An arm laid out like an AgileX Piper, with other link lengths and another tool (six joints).
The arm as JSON. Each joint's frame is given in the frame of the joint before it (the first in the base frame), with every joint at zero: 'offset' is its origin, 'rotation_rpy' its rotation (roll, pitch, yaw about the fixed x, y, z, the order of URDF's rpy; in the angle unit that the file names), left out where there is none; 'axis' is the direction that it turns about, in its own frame. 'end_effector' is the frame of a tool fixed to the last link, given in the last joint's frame.
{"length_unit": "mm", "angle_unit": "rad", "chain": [
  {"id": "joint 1", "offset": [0.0, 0.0, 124.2], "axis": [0.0, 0.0, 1.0]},
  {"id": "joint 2", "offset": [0.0, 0.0, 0.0], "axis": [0.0, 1.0, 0.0]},
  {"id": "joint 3", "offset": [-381.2, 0.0, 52.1], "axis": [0.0, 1.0, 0.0]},
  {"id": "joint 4", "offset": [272.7, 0.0, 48.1], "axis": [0.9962, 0.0, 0.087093]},
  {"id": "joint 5", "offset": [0.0, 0.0, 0.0], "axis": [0.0, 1.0, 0.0]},
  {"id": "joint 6", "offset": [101.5, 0.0, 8.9], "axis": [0.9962, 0.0, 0.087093]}
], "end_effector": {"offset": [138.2, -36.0, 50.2], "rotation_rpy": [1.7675, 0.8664, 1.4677]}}
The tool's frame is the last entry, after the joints.
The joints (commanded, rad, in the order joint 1, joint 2, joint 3, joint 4, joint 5, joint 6), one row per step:
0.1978, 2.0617, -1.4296, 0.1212, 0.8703, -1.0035
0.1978, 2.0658, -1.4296, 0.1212, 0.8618, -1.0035
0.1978, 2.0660, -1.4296, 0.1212, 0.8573, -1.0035
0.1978, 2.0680, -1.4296, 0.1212, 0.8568, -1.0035
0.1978, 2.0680, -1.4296, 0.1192, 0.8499, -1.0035
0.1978, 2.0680, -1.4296, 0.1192, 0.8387, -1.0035
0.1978, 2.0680, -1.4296, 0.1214, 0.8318, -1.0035
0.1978, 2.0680, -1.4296, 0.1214, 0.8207, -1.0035
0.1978, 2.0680, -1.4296, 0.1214, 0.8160, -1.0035
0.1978, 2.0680, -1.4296, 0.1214, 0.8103, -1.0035
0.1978, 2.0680, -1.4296, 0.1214, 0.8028, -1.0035
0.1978, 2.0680, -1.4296, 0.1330, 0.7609, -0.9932
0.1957, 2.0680, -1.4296, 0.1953, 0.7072, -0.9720
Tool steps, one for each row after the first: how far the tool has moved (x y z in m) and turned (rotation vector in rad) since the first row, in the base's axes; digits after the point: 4 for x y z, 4 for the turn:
0.0018, 0.0002, -0.0016, 0.0003, -0.0044, -0.0009
0.0028, 0.0003, -0.0013, 0.0009, -0.0086, -0.0013
0.0029, 0.0002, -0.0024, 0.0006, -0.0071, -0.0014
0.0045, 0.0001, -0.0018, -0.0002, -0.0143, -0.0010
0.0071, 0.0004, -0.0008, 0.0013, -0.0253, -0.0022
0.0086, 0.0008, -0.0001, 0.0041, -0.0317, -0.0041
0.0112, 0.0010, 0.0010, 0.0055, -0.0427, -0.0052
0.0123, 0.0011, 0.0014, 0.0062, -0.0473, -0.0057
0.0136, 0.0013, 0.0020, 0.0069, -0.0529, -0.0063
0.0153, 0.0014, 0.0027, 0.0079, -0.0603, -0.0071
0.0248, 0.0032, 0.0074, 0.0248, -0.0983, -0.0280
0.0368, 0.0090, 0.0152, 0.0856, -0.1372, -0.0930

